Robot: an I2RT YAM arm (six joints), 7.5 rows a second.
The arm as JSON. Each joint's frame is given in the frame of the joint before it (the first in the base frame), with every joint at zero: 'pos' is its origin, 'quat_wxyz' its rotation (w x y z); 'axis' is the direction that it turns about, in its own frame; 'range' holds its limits. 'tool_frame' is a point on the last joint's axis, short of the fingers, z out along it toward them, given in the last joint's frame.
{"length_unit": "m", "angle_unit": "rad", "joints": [
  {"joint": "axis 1", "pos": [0.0, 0.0, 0.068], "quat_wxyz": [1.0, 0.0, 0.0, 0.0], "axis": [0.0, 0.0, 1.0], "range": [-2.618, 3.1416]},
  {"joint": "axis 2", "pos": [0.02, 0.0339, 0.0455], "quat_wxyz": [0.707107, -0.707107, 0.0, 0.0], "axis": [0.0, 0.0, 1.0], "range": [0.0, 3.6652]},
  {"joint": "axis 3", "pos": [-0.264, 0.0, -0.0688], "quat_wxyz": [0.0, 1.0, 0.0, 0.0], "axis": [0.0, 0.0, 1.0], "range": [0.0, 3.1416]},
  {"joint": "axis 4", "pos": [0.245, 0.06, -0.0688], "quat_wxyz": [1.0, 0.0, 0.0, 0.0], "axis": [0.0, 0.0, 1.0], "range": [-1.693, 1.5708]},
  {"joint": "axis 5", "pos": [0.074, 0.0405, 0.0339], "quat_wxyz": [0.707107, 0.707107, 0.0, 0.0], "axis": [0.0, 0.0, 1.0], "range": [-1.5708, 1.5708]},
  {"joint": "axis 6", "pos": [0.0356, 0.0, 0.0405], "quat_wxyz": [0.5, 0.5, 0.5, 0.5], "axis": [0.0, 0.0, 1.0], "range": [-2.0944, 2.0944]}
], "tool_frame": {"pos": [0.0, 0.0, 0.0], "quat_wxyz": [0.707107, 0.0, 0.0, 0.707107]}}
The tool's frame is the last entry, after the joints.
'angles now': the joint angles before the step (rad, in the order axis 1, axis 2, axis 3, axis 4, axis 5, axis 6). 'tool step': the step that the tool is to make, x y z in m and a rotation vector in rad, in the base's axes. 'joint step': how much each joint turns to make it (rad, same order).
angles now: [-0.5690 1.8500 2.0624 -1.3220 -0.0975 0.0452]
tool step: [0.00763 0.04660 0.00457 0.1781 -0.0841 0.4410]
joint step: [0.0919 -0.0183 0.0000 -0.0988 -0.3231 -0.2461]
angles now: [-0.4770 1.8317 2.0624 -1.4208 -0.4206 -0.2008]
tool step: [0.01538 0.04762 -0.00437 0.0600 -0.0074 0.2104]
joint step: [0.1346 -0.0004 -0.0182 -0.0244 -0.0809 -0.0565]
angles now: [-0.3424 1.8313 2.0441 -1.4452 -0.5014 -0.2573]
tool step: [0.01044 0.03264 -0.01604 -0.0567 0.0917 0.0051]
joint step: [0.1076 -0.0016 -0.0595 0.0205 0.1086 0.0797]
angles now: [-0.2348 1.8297 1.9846 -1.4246 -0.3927 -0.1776]
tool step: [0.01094 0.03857 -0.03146 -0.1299 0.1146 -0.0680]
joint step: [0.1312 0.0001 -0.1182 0.0725 0.1969 0.1572]
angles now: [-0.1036 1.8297 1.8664 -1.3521 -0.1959 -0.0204]
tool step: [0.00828 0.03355 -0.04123 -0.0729 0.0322 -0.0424]
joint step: [0.1045 0.0004 -0.1630 0.1526 0.1087 0.1251]
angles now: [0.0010 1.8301 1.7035 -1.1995 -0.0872 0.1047]
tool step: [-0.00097 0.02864 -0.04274 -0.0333 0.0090 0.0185]
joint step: [0.0831 -0.0004 -0.1690 0.1618 0.0474 0.0550]
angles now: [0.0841 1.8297 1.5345 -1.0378 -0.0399 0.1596]
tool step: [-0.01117 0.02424 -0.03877 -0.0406 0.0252 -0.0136]
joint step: [0.0759 0.0000 -0.1522 0.1232 0.0562 0.0790]
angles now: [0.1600 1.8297 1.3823 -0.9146 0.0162 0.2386]
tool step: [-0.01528 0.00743 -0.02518 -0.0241 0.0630 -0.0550]
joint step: [0.0313 -0.0003 -0.0984 0.0293 0.0275 0.0828]
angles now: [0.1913 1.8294 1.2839 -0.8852 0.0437 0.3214]
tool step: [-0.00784 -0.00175 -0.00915 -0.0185 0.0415 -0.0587]
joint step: [0.0011 0.0000 -0.0359 -0.0115 0.0171 0.0583]
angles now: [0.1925 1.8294 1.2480 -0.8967 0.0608 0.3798]
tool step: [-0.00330 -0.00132 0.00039 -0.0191 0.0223 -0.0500]
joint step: [0.0000 -0.0019 0.0000 -0.0309 0.0183 0.0488]
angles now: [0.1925 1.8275 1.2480 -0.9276 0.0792 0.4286]
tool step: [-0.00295 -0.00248 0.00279 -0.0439 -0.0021 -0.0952]
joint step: [-0.0004 -0.0092 -0.0004 -0.0248 0.0487 0.0927]
